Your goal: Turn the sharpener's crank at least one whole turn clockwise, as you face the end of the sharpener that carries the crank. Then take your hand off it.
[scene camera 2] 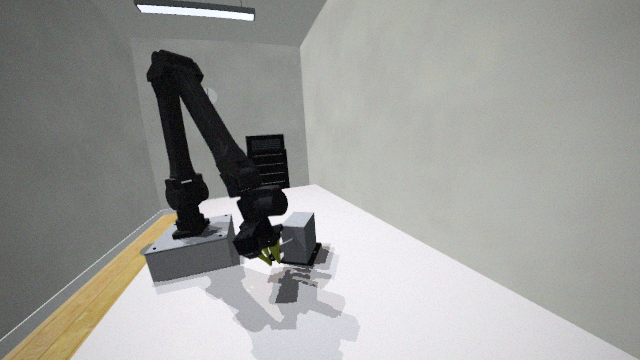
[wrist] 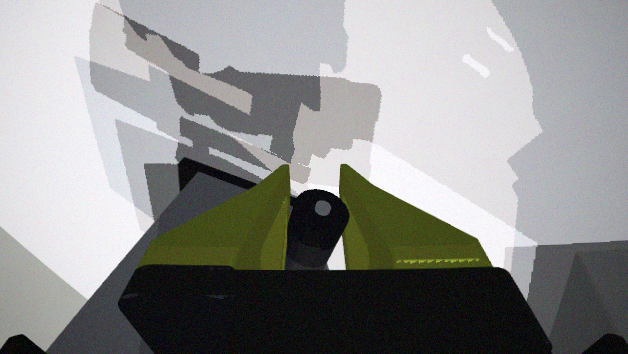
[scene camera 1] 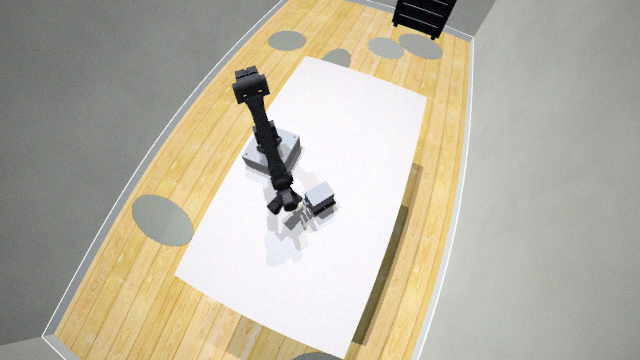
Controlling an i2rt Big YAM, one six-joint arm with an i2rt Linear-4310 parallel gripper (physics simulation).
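Where they show: gripper, fingertip midpoint: (scene camera 2: 275, 263) (wrist: 314, 176); arm's base, link origin: (scene camera 2: 192, 229).
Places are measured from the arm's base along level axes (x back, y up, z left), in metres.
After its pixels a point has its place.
Note:
The sharpener (scene camera 1: 320, 194) {x -0.365, y 0.033, z -0.115 m} (scene camera 2: 299, 239) {x -0.350, y -0.008, z -0.171 m} (wrist: 192, 200) {x -0.357, y -0.064, z -0.175 m} is a grey block on a black base, upright on the white table. Its crank knob (wrist: 318, 227) {x -0.266, y -0.028, z -0.194 m} is a black cylinder with a grey spot on its end, seen between the fingers in the wrist view. A thin pale crank arm (scene camera 2: 287, 241) shows between the block and the fingers. My gripper (scene camera 2: 275, 260) {x -0.275, y -0.058, z -0.195 m} (wrist: 314, 176) {x -0.275, y -0.058, z -0.195 m} has yellow-green fingers and is shut on the crank knob, beside the sharpener's crank end and low over the table. In scene camera 1's view the fingers are hard to make out.
The arm's grey base box (scene camera 1: 272, 152) (scene camera 2: 192, 260) {x -0.029, y -0.051, z -0.116 m} stands on the white table (scene camera 1: 350, 125) {x -0.291, y -0.095, z 0.382 m} (scene camera 2: 425, 300) {x -0.595, y -0.095, z -0.403 m}, behind and left of the sharpener. A black drawer cabinet (scene camera 1: 424, 15) (scene camera 2: 272, 165) stands beyond the table's far end. Shadows of the arm fall in front of the sharpener.

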